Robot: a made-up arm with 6 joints. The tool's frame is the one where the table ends. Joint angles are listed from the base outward.
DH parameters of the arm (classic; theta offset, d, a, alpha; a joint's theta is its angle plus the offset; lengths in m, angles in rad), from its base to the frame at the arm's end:
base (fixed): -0.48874 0 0.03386 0
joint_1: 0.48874 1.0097 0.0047 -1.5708
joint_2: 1.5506 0 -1.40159 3.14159
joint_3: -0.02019 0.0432 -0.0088 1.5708
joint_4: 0 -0.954 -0.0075 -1.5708
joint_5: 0 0.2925 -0.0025 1.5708
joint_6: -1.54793 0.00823 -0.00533 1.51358
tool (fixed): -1.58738 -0.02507 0 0
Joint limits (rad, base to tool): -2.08..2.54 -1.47..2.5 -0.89..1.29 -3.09..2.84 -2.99..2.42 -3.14..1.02
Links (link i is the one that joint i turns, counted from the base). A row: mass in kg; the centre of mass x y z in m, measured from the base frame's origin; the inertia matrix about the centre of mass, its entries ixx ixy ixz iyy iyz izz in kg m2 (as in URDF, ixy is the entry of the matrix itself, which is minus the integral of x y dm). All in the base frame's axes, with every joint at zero. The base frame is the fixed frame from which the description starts. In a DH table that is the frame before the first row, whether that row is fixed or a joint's. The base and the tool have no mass.
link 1: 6.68; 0.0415 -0.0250 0.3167; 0.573 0 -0.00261 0.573 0 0.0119
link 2: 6.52; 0.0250 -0.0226 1.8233; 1.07 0 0.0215 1.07 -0.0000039 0.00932
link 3: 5.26; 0.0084 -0.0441 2.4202; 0.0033 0 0 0.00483 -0.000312 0.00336
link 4: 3.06; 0.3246 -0.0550 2.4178; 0.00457 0 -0.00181 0.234 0 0.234
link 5: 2.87; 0.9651 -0.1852 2.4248; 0.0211 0 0 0.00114 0.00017 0.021
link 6: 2.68; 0.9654 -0.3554 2.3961; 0.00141 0 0 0.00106 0 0.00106
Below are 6 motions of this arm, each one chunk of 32 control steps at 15 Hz.
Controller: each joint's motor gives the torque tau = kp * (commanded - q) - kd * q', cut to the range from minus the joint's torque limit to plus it. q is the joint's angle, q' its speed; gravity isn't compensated. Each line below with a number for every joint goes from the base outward.
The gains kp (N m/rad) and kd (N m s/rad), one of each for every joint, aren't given. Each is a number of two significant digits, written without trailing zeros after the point. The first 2 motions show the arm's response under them.
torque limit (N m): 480 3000 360 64 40 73
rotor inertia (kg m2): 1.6 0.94 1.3 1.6 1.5 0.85
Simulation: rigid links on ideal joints. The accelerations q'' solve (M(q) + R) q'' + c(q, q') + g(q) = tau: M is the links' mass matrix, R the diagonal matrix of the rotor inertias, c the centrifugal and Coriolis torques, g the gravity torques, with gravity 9.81 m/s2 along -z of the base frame. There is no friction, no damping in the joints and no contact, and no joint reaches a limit. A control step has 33 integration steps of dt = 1/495 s. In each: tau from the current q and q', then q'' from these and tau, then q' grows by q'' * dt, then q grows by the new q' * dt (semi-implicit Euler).
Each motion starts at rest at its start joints. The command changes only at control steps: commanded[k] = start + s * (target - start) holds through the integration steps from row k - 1 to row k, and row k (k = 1, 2, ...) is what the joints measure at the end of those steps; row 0 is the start. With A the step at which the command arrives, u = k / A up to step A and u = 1 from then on. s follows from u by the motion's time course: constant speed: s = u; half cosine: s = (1 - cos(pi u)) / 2; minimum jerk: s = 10 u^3 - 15 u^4 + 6 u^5; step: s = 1 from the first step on.
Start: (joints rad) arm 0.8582 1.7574 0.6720 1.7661 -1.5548 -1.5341
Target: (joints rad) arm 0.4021 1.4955 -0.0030 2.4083 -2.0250 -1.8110
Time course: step
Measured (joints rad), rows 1 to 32:
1: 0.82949 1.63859 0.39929 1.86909 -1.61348 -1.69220
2: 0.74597 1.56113 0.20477 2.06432 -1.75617 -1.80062
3: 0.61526 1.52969 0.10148 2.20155 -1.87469 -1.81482
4: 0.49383 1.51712 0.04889 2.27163 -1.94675 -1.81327
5: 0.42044 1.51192 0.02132 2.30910 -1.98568 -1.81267
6: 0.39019 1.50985 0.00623 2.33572 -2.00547 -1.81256
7: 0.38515 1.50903 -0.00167 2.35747 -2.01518 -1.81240
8: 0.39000 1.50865 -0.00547 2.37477 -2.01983 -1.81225
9: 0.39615 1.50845 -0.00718 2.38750 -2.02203 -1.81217
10: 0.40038 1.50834 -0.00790 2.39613 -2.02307 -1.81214
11: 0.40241 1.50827 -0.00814 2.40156 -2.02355 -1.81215
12: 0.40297 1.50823 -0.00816 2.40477 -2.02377 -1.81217
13: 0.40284 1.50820 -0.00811 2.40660 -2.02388 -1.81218
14: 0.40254 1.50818 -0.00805 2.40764 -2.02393 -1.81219
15: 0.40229 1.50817 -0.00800 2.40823 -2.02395 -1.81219
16: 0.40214 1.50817 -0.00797 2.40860 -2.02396 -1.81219
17: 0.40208 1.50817 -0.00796 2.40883 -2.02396 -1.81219
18: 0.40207 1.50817 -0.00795 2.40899 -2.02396 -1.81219
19: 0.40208 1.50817 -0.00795 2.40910 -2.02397 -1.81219
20: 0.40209 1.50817 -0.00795 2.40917 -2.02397 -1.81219
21: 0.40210 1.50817 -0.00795 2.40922 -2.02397 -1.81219
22: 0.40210 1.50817 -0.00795 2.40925 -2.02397 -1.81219
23: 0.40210 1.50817 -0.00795 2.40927 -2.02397 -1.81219
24: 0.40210 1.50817 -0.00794 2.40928 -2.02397 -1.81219
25: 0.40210 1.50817 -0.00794 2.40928 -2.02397 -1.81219
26: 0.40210 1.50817 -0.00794 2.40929 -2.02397 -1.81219
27: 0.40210 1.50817 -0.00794 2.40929 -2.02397 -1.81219
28: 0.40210 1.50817 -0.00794 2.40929 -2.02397 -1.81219
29: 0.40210 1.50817 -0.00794 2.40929 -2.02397 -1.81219
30: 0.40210 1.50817 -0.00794 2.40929 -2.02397 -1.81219
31: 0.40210 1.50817 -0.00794 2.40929 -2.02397 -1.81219
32: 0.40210 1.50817 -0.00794 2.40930 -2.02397 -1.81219
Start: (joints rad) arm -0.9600 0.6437 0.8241 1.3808 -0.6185 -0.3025
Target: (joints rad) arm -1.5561 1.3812 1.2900 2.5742 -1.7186 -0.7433
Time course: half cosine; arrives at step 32
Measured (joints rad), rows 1 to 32:
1: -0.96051 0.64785 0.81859 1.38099 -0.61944 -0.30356
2: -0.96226 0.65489 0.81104 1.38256 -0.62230 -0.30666
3: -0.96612 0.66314 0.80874 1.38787 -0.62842 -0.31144
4: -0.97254 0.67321 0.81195 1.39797 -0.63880 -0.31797
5: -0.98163 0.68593 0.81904 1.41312 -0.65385 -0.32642
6: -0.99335 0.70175 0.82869 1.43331 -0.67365 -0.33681
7: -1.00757 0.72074 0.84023 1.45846 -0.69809 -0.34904
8: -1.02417 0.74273 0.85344 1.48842 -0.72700 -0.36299
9: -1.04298 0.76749 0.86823 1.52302 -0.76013 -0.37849
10: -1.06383 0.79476 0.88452 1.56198 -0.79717 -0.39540
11: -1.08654 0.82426 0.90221 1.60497 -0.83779 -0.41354
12: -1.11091 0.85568 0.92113 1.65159 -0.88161 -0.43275
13: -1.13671 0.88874 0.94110 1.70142 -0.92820 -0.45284
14: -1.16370 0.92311 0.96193 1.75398 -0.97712 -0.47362
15: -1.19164 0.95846 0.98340 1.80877 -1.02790 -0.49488
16: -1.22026 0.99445 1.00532 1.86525 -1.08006 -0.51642
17: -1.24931 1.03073 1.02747 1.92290 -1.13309 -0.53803
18: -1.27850 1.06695 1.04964 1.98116 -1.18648 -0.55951
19: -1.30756 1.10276 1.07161 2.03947 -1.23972 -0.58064
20: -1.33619 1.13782 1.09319 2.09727 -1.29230 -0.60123
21: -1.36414 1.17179 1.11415 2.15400 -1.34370 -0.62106
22: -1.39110 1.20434 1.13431 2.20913 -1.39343 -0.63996
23: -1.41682 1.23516 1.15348 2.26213 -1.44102 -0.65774
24: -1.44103 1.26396 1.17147 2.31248 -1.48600 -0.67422
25: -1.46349 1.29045 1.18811 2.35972 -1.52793 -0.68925
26: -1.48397 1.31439 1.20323 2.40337 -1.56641 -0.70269
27: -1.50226 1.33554 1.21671 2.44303 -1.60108 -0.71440
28: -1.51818 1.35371 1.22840 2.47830 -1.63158 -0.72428
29: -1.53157 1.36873 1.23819 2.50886 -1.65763 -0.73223
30: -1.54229 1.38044 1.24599 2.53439 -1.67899 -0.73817
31: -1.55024 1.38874 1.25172 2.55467 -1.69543 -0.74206
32: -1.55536 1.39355 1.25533 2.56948 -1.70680 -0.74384
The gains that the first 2 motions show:
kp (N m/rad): 5600 20000 2300 420 280 650
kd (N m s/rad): 650 1800 250 73 41 37
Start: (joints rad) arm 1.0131 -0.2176 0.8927 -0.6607 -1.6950 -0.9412
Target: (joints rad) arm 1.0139 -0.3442 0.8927 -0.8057 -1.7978 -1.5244
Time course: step
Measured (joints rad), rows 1 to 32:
1: 1.01571 -0.27240 0.85859 -0.71215 -1.71829 -1.13562
2: 1.01418 -0.31722 0.87687 -0.74902 -1.75039 -1.44873
3: 1.01299 -0.33897 0.89264 -0.76535 -1.77288 -1.52750
4: 1.01276 -0.34664 0.89546 -0.77683 -1.78573 -1.52743
5: 1.01306 -0.34809 0.89167 -0.78701 -1.79236 -1.52369
6: 1.01342 -0.34773 0.88697 -0.79539 -1.79558 -1.52304
7: 1.01368 -0.34727 0.88368 -0.80145 -1.79708 -1.52312
8: 1.01382 -0.34706 0.88199 -0.80541 -1.79778 -1.52317
9: 1.01388 -0.34705 0.88134 -0.80782 -1.79811 -1.52318
10: 1.01390 -0.34711 0.88117 -0.80923 -1.79826 -1.52318
11: 1.01390 -0.34716 0.88117 -0.81006 -1.79833 -1.52317
12: 1.01390 -0.34720 0.88121 -0.81056 -1.79837 -1.52317
13: 1.01390 -0.34721 0.88122 -0.81087 -1.79839 -1.52317
14: 1.01390 -0.34722 0.88123 -0.81106 -1.79840 -1.52317
15: 1.01390 -0.34722 0.88123 -0.81119 -1.79840 -1.52317
16: 1.01390 -0.34722 0.88123 -0.81127 -1.79840 -1.52317
17: 1.01390 -0.34722 0.88123 -0.81132 -1.79840 -1.52317
18: 1.01390 -0.34722 0.88123 -0.81135 -1.79840 -1.52317
19: 1.01390 -0.34722 0.88123 -0.81137 -1.79840 -1.52317
20: 1.01390 -0.34722 0.88123 -0.81138 -1.79840 -1.52317
21: 1.01390 -0.34722 0.88123 -0.81139 -1.79840 -1.52317
22: 1.01390 -0.34722 0.88123 -0.81139 -1.79840 -1.52317
23: 1.01390 -0.34722 0.88123 -0.81140 -1.79840 -1.52317
24: 1.01390 -0.34722 0.88123 -0.81140 -1.79840 -1.52317
25: 1.01390 -0.34722 0.88123 -0.81140 -1.79840 -1.52317
26: 1.01390 -0.34722 0.88123 -0.81140 -1.79840 -1.52317
27: 1.01390 -0.34722 0.88123 -0.81140 -1.79840 -1.52317
28: 1.01390 -0.34722 0.88123 -0.81140 -1.79840 -1.52317
29: 1.01390 -0.34722 0.88123 -0.81140 -1.79840 -1.52317
30: 1.01390 -0.34722 0.88123 -0.81140 -1.79840 -1.52317
31: 1.01390 -0.34722 0.88123 -0.81140 -1.79840 -1.52317
32: 1.01390 -0.34722 0.88123 -0.81140 -1.79840 -1.52317

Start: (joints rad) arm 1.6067 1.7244 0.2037 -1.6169 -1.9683 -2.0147
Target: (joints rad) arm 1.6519 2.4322 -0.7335 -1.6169 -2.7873 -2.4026
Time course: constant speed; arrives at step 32
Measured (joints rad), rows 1 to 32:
1: 1.60716 1.73924 0.19906 -1.61697 -1.97430 -2.02277
2: 1.60811 1.76063 0.17913 -1.61700 -1.98795 -2.03537
3: 1.60932 1.78305 0.15261 -1.61699 -2.00703 -2.04794
4: 1.61067 1.80538 0.12454 -1.61699 -2.02928 -2.06013
5: 1.61206 1.82749 0.09638 -1.61703 -2.05321 -2.07220
6: 1.61348 1.84947 0.06833 -1.61708 -2.07800 -2.08426
7: 1.61490 1.87139 0.04033 -1.61714 -2.10320 -2.09632
8: 1.61631 1.89329 0.01233 -1.61721 -2.12860 -2.10838
9: 1.61772 1.91519 -0.01570 -1.61727 -2.15410 -2.12043
10: 1.61913 1.93708 -0.04375 -1.61734 -2.17964 -2.13248
11: 1.62054 1.95897 -0.07184 -1.61741 -2.20521 -2.14453
12: 1.62195 1.98086 -0.09996 -1.61748 -2.23080 -2.15657
13: 1.62336 2.00275 -0.12812 -1.61755 -2.25639 -2.16862
14: 1.62477 2.02464 -0.15632 -1.61762 -2.28198 -2.18066
15: 1.62618 2.04652 -0.18456 -1.61769 -2.30759 -2.19270
16: 1.62759 2.06841 -0.21285 -1.61777 -2.33320 -2.20473
17: 1.62900 2.09029 -0.24118 -1.61784 -2.35881 -2.21677
18: 1.63041 2.11218 -0.26956 -1.61791 -2.38443 -2.22881
19: 1.63181 2.13406 -0.29800 -1.61798 -2.41006 -2.24085
20: 1.63322 2.15595 -0.32649 -1.61805 -2.43569 -2.25289
21: 1.63463 2.17784 -0.35503 -1.61812 -2.46133 -2.26493
22: 1.63604 2.19972 -0.38364 -1.61819 -2.48697 -2.27697
23: 1.63745 2.22162 -0.41230 -1.61825 -2.51262 -2.28901
24: 1.63886 2.24351 -0.44103 -1.61832 -2.53827 -2.30106
25: 1.64027 2.26540 -0.46982 -1.61838 -2.56393 -2.31310
26: 1.64168 2.28730 -0.49868 -1.61844 -2.58960 -2.32516
27: 1.64309 2.30920 -0.52760 -1.61849 -2.61527 -2.33721
28: 1.64450 2.33110 -0.55659 -1.61854 -2.64095 -2.34927
29: 1.64591 2.35301 -0.58566 -1.61859 -2.66663 -2.36133
30: 1.64732 2.37492 -0.61479 -1.61863 -2.69232 -2.37340
31: 1.64873 2.39683 -0.64399 -1.61867 -2.71801 -2.38547
32: 1.65013 2.41874 -0.67326 -1.61871 -2.74371 -2.39754

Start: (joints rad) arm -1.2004 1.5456 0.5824 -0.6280 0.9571 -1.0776
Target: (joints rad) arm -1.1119 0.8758 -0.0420 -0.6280 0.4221 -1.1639
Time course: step
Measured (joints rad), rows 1 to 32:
1: -1.17955 1.35061 0.28173 -0.63496 0.89769 -1.12438
2: -1.14734 1.08437 0.10250 -0.65309 0.73960 -1.15832
3: -1.12285 0.95792 0.05798 -0.63528 0.60108 -1.16836
4: -1.11167 0.91064 0.01780 -0.62672 0.51549 -1.16669
5: -1.10923 0.89504 -0.01584 -0.62932 0.46856 -1.16395
6: -1.10999 0.89000 -0.03713 -0.63415 0.44444 -1.16276
7: -1.11110 0.88819 -0.04814 -0.63745 0.43259 -1.16254
8: -1.11176 0.88741 -0.05306 -0.63904 0.42697 -1.16261
9: -1.11199 0.88703 -0.05502 -0.63963 0.42436 -1.16268
10: -1.11202 0.88685 -0.05573 -0.63978 0.42318 -1.16273
11: -1.11198 0.88676 -0.05598 -0.63979 0.42266 -1.16275
12: -1.11194 0.88672 -0.05606 -0.63976 0.42242 -1.16275
13: -1.11192 0.88670 -0.05609 -0.63973 0.42232 -1.16275
14: -1.11190 0.88669 -0.05610 -0.63970 0.42228 -1.16275
15: -1.11190 0.88669 -0.05611 -0.63968 0.42226 -1.16275
16: -1.11190 0.88669 -0.05611 -0.63967 0.42225 -1.16275
17: -1.11190 0.88669 -0.05611 -0.63966 0.42224 -1.16275
18: -1.11190 0.88669 -0.05612 -0.63966 0.42224 -1.16275
19: -1.11190 0.88669 -0.05612 -0.63966 0.42224 -1.16275
20: -1.11190 0.88669 -0.05612 -0.63965 0.42224 -1.16275
21: -1.11190 0.88669 -0.05612 -0.63965 0.42224 -1.16275
22: -1.11190 0.88669 -0.05612 -0.63965 0.42224 -1.16275
23: -1.11190 0.88669 -0.05612 -0.63965 0.42224 -1.16275
24: -1.11190 0.88669 -0.05612 -0.63965 0.42224 -1.16275
25: -1.11190 0.88669 -0.05612 -0.63965 0.42224 -1.16275
26: -1.11190 0.88669 -0.05612 -0.63965 0.42224 -1.16275
27: -1.11190 0.88669 -0.05612 -0.63965 0.42224 -1.16275
28: -1.11190 0.88669 -0.05612 -0.63965 0.42224 -1.16275
29: -1.11190 0.88669 -0.05612 -0.63965 0.42224 -1.16275
30: -1.11190 0.88669 -0.05612 -0.63965 0.42224 -1.16275
31: -1.11190 0.88669 -0.05612 -0.63965 0.42224 -1.16275
32: -1.11190 0.88669 -0.05612 -0.63965 0.42224 -1.16275

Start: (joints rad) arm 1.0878 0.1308 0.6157 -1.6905 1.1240 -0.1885
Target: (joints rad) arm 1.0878 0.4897 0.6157 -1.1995 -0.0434 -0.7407
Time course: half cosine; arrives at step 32
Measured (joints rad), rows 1 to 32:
1: 1.08778 0.13243 0.60763 -1.68991 1.12331 -0.18895
2: 1.08780 0.13587 0.59847 -1.68806 1.12045 -0.19131
3: 1.08783 0.13987 0.59329 -1.68495 1.11395 -0.19673
4: 1.08783 0.14473 0.59120 -1.68036 1.10292 -0.20499
5: 1.08784 0.15090 0.59060 -1.67405 1.08695 -0.21578
6: 1.08784 0.15862 0.59049 -1.66587 1.06595 -0.22891
7: 1.08784 0.16789 0.59044 -1.65575 1.04000 -0.24428
8: 1.08784 0.17863 0.59034 -1.64372 1.00928 -0.26174
9: 1.08784 0.19072 0.59018 -1.62987 0.97406 -0.28114
10: 1.08785 0.20404 0.59000 -1.61429 0.93467 -0.30230
11: 1.08785 0.21845 0.58981 -1.59713 0.89149 -0.32501
12: 1.08785 0.23380 0.58960 -1.57855 0.84491 -0.34905
13: 1.08785 0.24995 0.58939 -1.55872 0.79540 -0.37419
14: 1.08784 0.26675 0.58918 -1.53783 0.74343 -0.40019
15: 1.08784 0.28403 0.58897 -1.51609 0.68951 -0.42679
16: 1.08784 0.30162 0.58876 -1.49369 0.63414 -0.45375
17: 1.08784 0.31936 0.58855 -1.47086 0.57788 -0.48080
18: 1.08783 0.33708 0.58836 -1.44782 0.52125 -0.50768
19: 1.08783 0.35460 0.58817 -1.42479 0.46481 -0.53413
20: 1.08782 0.37175 0.58799 -1.40198 0.40910 -0.55991
21: 1.08782 0.38837 0.58783 -1.37964 0.35466 -0.58475
22: 1.08781 0.40430 0.58768 -1.35795 0.30201 -0.60842
23: 1.08780 0.41939 0.58755 -1.33714 0.25166 -0.63070
24: 1.08779 0.43349 0.58744 -1.31740 0.20408 -0.65136
25: 1.08778 0.44646 0.58734 -1.29892 0.15975 -0.67022
26: 1.08777 0.45819 0.58725 -1.28189 0.11908 -0.68709
27: 1.08777 0.46856 0.58719 -1.26645 0.08246 -0.70180
28: 1.08776 0.47746 0.58714 -1.25276 0.05025 -0.71421
29: 1.08775 0.48482 0.58710 -1.24094 0.02275 -0.72421
30: 1.08774 0.49057 0.58709 -1.23112 0.00023 -0.73170
31: 1.08774 0.49464 0.58708 -1.22338 -0.01710 -0.73660
32: 1.08773 0.49700 0.58709 -1.21779 -0.02907 -0.73888

